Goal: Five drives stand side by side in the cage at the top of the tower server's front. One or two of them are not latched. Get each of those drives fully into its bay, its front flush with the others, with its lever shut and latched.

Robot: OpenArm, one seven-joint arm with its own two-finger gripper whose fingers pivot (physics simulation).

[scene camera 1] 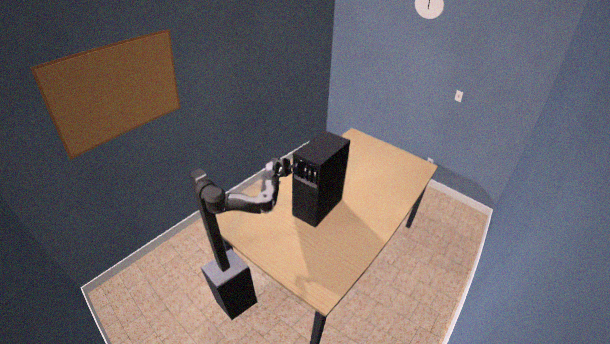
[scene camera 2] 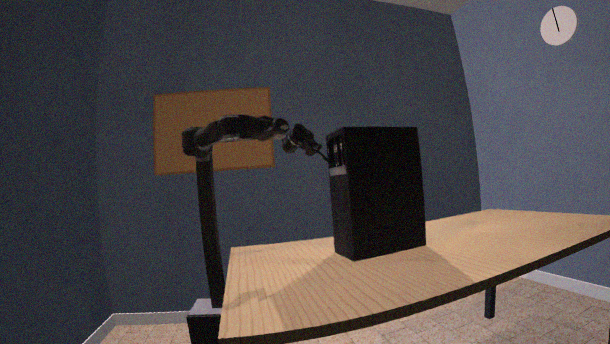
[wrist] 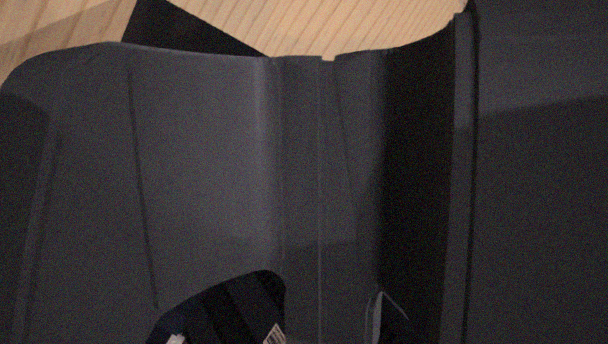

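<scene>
The black tower server [scene camera 1: 331,182] [scene camera 2: 387,192] stands upright on the table, its drive cage [scene camera 1: 306,172] [scene camera 2: 336,151] at the top of its front. Several dark drives with light strips stand side by side there. In the scene camera 2 view a thin dark lever [scene camera 2: 324,155] slants up and out from the cage front. My gripper [scene camera 1: 291,168] [scene camera 2: 318,149] is shut and empty, at the outer end of this lever, close to the cage's left part; contact is unclear. In the wrist view the fingers hide most of the cage; part of a drive label [wrist: 275,335] shows at the bottom.
The wooden table [scene camera 1: 320,270] [scene camera 2: 300,300] extends around the tower. The arm's post [scene camera 1: 215,240] [scene camera 2: 207,220] stands at the table's near end, in front of the tower. A cork board [scene camera 1: 107,92] [scene camera 2: 175,135] hangs on the dark wall.
</scene>
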